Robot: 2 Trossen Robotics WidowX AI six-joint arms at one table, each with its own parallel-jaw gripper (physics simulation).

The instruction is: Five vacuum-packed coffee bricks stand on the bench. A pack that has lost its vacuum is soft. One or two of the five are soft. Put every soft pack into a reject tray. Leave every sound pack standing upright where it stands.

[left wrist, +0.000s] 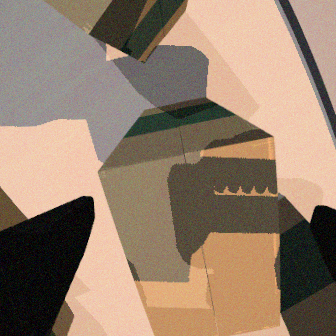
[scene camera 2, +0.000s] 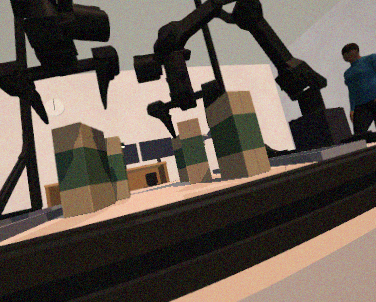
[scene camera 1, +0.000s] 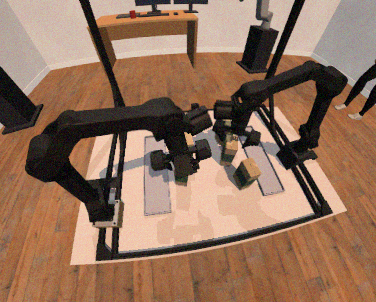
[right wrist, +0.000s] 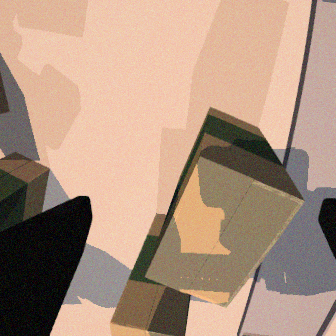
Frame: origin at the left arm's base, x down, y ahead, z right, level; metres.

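Where they show: left gripper, fingertip midpoint: [left wrist: 205, 211] [scene camera 2: 191, 133] [scene camera 1: 231, 144]; right gripper, fingertip midpoint: [scene camera 2: 77, 115] [right wrist: 207, 208]; left arm's base, link origin: [scene camera 2: 314, 114] [scene camera 1: 299, 148]; right arm's base, link origin: [scene camera 1: 105, 212].
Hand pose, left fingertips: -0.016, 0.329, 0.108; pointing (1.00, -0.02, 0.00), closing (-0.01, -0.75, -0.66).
Observation:
Each offset is from my left fingertips to the top centre of the thing, as dx, dy, dz. "spot": to the spot under its first point.
Five upright tan-and-green coffee bricks show in scene camera 2: a front left brick @(-0.023, +0.237, -0.038) [scene camera 2: 80, 170] [scene camera 1: 182, 179], one behind it @(-0.023, +0.187, +0.073) [scene camera 2: 117, 172] [scene camera 1: 189, 140], a middle brick @(-0.023, +0.006, -0.003) [scene camera 2: 194, 150] [scene camera 1: 229, 150], one mostly hidden behind that @(-0.023, -0.028, +0.111) [scene camera 2: 179, 161], and a large right brick @(-0.023, -0.014, -0.135) [scene camera 2: 240, 135] [scene camera 1: 247, 173]. Which are soft I cannot tell. My left gripper [scene camera 1: 235, 132] [left wrist: 205, 211] is open above the middle bricks, a brick top @(-0.023, -0.005, -0.009) [left wrist: 235, 280] below its fingers. My right gripper [scene camera 1: 181, 157] [scene camera 2: 76, 115] [right wrist: 207, 208] is open above the front left brick [right wrist: 235, 215]. Reject trays @(+0.104, +0.348, +0.039) [scene camera 1: 157, 202] @(+0.104, -0.167, -0.034) [scene camera 1: 270, 180] lie at both sides.
Black frame rails @(spot: +0.098, +0.175, -0.330) [scene camera 1: 220, 239] [scene camera 2: 200, 240] edge the bench, with uprights behind. The two wrists are close together over the back middle. Another brick [right wrist: 22, 190] shows beside the left finger in the right wrist view. A desk [scene camera 1: 145, 22] stands beyond the bench.

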